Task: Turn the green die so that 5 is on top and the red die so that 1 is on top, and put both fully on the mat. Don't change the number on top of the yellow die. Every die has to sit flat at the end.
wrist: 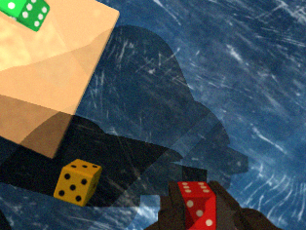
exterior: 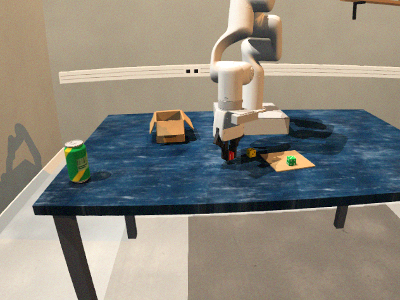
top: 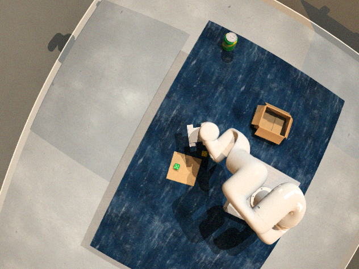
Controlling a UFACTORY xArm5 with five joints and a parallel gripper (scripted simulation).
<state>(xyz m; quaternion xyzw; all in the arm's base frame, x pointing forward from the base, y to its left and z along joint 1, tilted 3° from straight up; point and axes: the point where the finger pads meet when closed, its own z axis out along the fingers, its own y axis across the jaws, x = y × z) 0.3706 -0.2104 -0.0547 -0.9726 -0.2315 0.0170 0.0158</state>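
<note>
My gripper is now 30 mm past the yellow die, 90 mm to the right of it and 20 mm above it. The rest, counted from my hand: red die: 10 mm below; mat: 40 mm ahead, 190 mm to the left, 30 mm below; green die: 80 mm ahead, 190 mm to the left, 20 mm below.
</note>
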